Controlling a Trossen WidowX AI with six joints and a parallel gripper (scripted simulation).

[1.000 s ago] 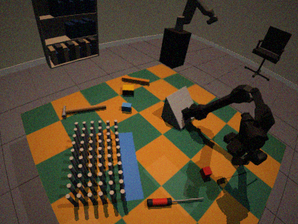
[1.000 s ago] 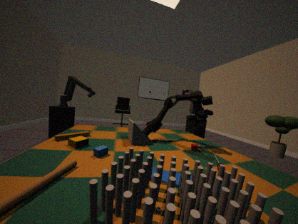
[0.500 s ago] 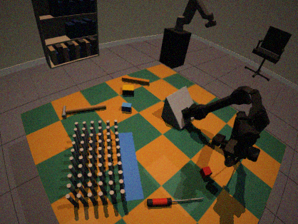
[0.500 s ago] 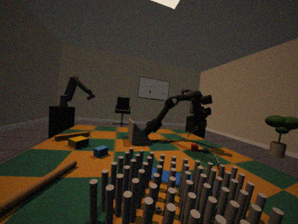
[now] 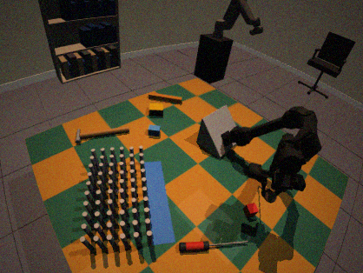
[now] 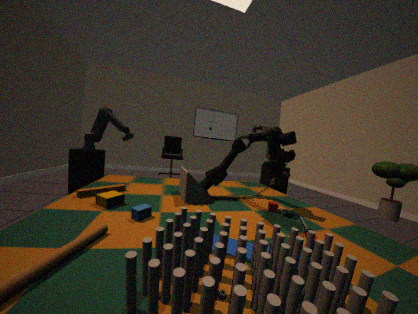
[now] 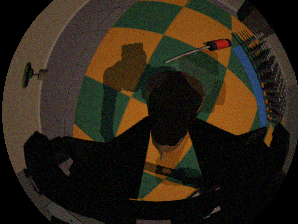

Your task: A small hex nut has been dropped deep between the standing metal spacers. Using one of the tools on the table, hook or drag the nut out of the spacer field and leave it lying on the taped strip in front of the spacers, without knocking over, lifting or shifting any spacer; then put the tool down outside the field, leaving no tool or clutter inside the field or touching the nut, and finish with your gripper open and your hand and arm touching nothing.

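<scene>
Right now my gripper tip is 23 cm short of the blue taped strip, 30 cm to the left of it and 16 cm above it. Also, from my gripper tip: red cube (1 cm behind, 1 cm to the right, 14 cm below); then thin hook tool (7 cm behind, 3 cm to the right, 7 cm below); then blue cube (2 cm ahead, 61 cm to the right, 14 cm below).
</scene>
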